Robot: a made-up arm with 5 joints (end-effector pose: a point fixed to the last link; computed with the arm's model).
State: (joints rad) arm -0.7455 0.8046 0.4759 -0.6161 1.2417
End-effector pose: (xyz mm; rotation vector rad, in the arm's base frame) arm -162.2 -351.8 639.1 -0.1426 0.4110 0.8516
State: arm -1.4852 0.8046 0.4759 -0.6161 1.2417
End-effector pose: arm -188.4 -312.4 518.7 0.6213 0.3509 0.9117
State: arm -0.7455 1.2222 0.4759 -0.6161 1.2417
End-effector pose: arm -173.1 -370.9 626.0 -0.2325 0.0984 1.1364
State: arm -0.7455 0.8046 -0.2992 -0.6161 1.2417
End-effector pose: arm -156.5 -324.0 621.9 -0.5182 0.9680 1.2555
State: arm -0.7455 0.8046 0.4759 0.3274 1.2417
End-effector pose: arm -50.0 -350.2 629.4 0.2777 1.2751 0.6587
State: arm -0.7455 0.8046 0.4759 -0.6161 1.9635
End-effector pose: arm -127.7 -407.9 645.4 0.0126 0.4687 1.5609
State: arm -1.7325 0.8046 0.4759 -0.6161 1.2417
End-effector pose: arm -202.9 -282.2 490.0 0.8774 0.3221 0.9131
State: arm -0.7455 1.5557 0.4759 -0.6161 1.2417
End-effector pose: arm -174.7 -386.5 612.9 -0.3025 -0.1653 1.3494
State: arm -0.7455 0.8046 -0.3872 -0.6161 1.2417
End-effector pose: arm -157.1 -321.4 619.1 -0.5626 1.0324 1.2983
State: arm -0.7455 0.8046 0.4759 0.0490 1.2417
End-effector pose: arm -81.5 -348.1 643.1 0.1501 1.0245 0.7302
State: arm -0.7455 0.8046 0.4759 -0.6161 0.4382
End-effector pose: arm -149.3 -284.2 613.9 -0.2832 0.3128 0.0604
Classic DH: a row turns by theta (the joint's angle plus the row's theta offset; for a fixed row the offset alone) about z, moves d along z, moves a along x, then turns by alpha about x. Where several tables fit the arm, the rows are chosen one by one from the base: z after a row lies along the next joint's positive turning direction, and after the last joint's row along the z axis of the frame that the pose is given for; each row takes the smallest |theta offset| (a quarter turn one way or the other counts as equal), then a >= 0, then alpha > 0; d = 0 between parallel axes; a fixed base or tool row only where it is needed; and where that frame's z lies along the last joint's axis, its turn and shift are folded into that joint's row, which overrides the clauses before.
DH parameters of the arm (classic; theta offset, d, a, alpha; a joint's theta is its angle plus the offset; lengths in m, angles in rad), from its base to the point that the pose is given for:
base (fixed): -1.197 0.6151 0.0893 1.4878
joint 1: 0 0.2312 0.1788 -1.4878
joint 2: 1.197 0.0915 -0.0432 1.5708
joint 3: 0.0641 0.0624 0.0064 1.9551
joint 4: -1.5467 0.0414 -0.0133 -1.5114
joint 5: -1.0789 0 0.0937 0
tool (fixed): -2.4477 0.0946 0 0

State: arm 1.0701 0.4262 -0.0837 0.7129 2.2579
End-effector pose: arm -94.7 -182.2 945.6 -0.0740 1.2718 -0.3954
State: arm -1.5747 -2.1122 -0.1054 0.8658 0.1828
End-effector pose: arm -276.3 -155.0 476.0 -0.1516 -1.3072 0.0194
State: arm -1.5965 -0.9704 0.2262 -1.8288 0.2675
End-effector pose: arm -160.0 -157.3 545.1 -0.2158 1.1071 -0.3046
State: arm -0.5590 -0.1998 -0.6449 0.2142 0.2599
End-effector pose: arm -147.4 -280.8 504.7 -1.0179 2.4137 -0.2351
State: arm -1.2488 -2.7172 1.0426 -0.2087 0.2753
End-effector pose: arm -195.9 -377.9 467.5 0.8186 -1.4371 1.4643
